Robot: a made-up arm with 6 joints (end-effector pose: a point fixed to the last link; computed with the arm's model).
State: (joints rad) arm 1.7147 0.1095 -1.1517 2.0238 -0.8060 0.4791
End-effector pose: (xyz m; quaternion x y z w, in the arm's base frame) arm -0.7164 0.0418 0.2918 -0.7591 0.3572 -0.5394 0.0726
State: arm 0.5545 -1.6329 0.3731 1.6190 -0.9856 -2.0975
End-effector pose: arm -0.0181 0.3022 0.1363 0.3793 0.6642 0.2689 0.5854
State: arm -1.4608 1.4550 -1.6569 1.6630 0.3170 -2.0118
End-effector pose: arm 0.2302 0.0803 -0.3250 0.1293 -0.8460 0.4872 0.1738
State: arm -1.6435 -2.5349 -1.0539 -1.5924 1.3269 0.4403
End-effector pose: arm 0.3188 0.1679 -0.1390 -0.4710 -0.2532 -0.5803 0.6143
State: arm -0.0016 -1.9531 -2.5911 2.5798 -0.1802 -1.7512
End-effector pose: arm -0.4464 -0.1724 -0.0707 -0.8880 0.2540 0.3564 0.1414
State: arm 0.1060 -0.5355 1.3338 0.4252 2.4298 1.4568
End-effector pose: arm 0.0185 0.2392 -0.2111 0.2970 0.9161 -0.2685 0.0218
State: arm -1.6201 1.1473 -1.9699 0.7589 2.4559 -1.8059
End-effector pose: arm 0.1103 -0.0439 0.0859 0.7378 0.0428 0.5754 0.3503
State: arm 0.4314 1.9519 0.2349 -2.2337 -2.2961 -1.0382
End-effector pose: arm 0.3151 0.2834 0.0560 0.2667 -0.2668 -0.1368 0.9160
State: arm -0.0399 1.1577 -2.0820 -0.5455 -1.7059 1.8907
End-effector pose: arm -0.2160 0.0384 -0.0798 0.0446 -0.3129 0.9009 0.2974
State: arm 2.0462 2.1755 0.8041 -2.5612 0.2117 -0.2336
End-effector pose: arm -0.0412 0.0223 -0.2104 -0.3660 -0.2065 -0.6140 0.6681
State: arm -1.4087 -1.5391 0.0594 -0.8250 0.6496 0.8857
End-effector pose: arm 0.2552 0.2055 -0.1894 -0.4751 0.4478 -0.7465 0.1283
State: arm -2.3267 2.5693 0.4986 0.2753 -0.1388 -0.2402
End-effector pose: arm -0.0638 -0.2699 0.0824 0.4803 0.2620 0.8318 0.0936
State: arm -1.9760 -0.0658 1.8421 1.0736 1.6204 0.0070
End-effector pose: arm 0.0251 0.0098 0.0004 -0.4734 0.3422 0.2503 0.7721
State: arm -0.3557 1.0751 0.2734 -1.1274 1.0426 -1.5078
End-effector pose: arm 0.2758 -0.1853 -0.0937 -0.6443 -0.6683 0.2629 0.2630
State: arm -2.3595 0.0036 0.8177 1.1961 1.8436 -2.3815
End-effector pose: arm 0.3601 -0.0400 0.2678 0.7492 0.2298 -0.6168 0.0741
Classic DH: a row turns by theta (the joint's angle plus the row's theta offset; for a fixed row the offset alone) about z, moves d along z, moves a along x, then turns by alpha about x. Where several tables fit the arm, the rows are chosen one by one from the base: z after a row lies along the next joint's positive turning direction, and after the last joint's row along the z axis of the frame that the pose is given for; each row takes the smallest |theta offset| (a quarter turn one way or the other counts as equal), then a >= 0, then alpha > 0; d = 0 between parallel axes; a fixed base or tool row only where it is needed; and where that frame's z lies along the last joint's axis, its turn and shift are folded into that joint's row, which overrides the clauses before.
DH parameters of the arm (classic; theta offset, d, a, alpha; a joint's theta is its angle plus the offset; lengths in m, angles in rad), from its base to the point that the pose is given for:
base (fixed): 0 0.07 0 -1.5708
joint 1: 1.5708 0.03 0.23 -1.5708
joint 2: 0 0.08 0.04 -1.5708
joint 3: 1.5708 0.08 0.11 1.5708
joint 4: 0 0.12 -0.2 -1.5708
joint 5: -1.5708 0 0.09 -1.5708
joint 6: 1.5708 0.03 0.17 -1.5708
tool (fixed): -1.5708 -0.12 0 0

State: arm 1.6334 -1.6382 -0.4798 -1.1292 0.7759 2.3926
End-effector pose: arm -0.5515 0.1257 0.1589 -0.7508 0.4389 0.1442 0.4721
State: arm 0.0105 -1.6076 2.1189 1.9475 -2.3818 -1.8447
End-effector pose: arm -0.1466 -0.0149 0.1674 0.5728 -0.5216 -0.0106 0.6323
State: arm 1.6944 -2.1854 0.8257 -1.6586 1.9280 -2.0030
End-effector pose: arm -0.4108 -0.0459 -0.0156 -0.4030 -0.0702 -0.8850 0.2221
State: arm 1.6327 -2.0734 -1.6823 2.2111 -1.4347 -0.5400
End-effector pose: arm 0.2376 0.3275 0.3737 -0.0950 -0.7252 -0.1932 0.6540
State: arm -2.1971 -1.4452 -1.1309 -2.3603 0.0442 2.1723
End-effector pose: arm 0.3661 0.2530 0.3575 -0.4891 0.7202 0.4699 0.1460
